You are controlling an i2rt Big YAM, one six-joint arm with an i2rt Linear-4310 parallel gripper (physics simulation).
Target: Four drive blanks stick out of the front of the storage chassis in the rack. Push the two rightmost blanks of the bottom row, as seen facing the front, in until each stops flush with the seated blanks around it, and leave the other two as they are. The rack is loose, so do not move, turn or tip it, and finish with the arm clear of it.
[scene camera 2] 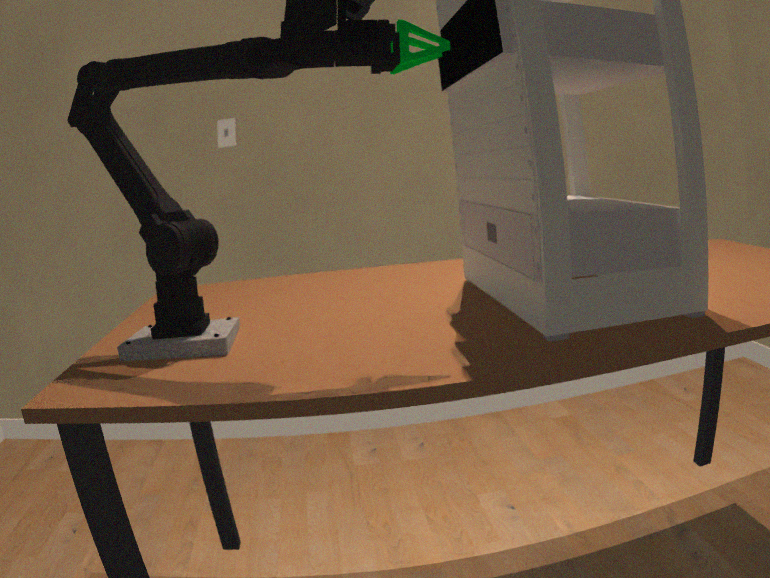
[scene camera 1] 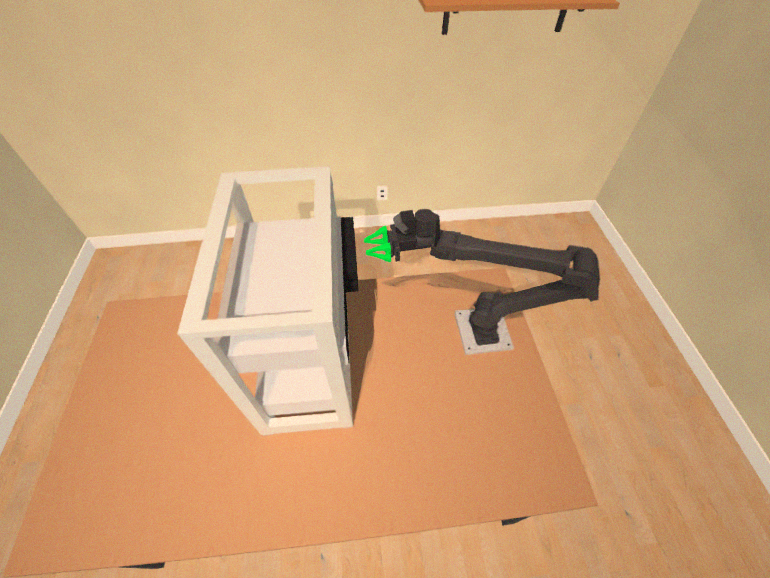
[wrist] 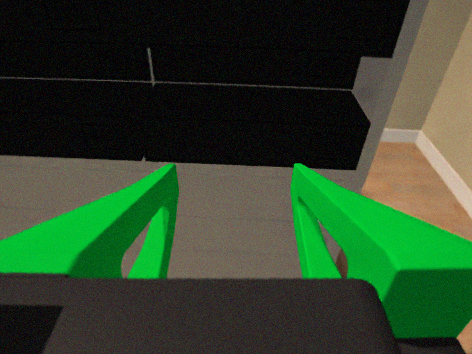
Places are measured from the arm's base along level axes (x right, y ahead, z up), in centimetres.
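Pixels of known places: gripper, between the fingertips: (scene camera 2: 445, 49) (scene camera 1: 364, 246) (wrist: 234, 176); arm's base, origin of its link: (scene camera 2: 181, 330) (scene camera 1: 483, 330).
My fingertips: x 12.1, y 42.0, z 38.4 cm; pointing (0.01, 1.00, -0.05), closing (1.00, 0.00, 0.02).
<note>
Ahead of a thing's pixels: the offset from my fingertips to its top centre. Level surfaces: height alone.
The white rack (scene camera 1: 267, 326) (scene camera 2: 550, 186) (wrist: 376, 75) stands upright. The dark storage chassis (scene camera 1: 349, 255) (scene camera 2: 471, 46) is high on its front. In the wrist view, the rightmost bottom-row blank @(dx +1.1, dy +8.8, dz +1.2 cm) (wrist: 260, 142) shows a black top and front face, standing out from the row above. The black blank @(dx -9.9, dy +9.3, dz +1.2 cm) (wrist: 70, 137) to its left also appears to stick out; a thin seam parts them. Their depths are hard to tell in the dark. My gripper (scene camera 1: 366, 246) (scene camera 2: 447, 45) (wrist: 234, 176) is partly open and empty. Its green tips point at the front, appearing just below the rightmost blank; contact cannot be told.
Pale grey panels (wrist: 232, 220) lie below the chassis on the rack front. The arm base plate (scene camera 1: 491, 347) (scene camera 2: 180, 351) is bolted on the orange-brown table @(dz -40.3 cm) (scene camera 1: 435, 435) (scene camera 2: 323, 335). The room wall is beyond the rack's right side. A wall shelf (scene camera 1: 522, 4) hangs high at the back.
</note>
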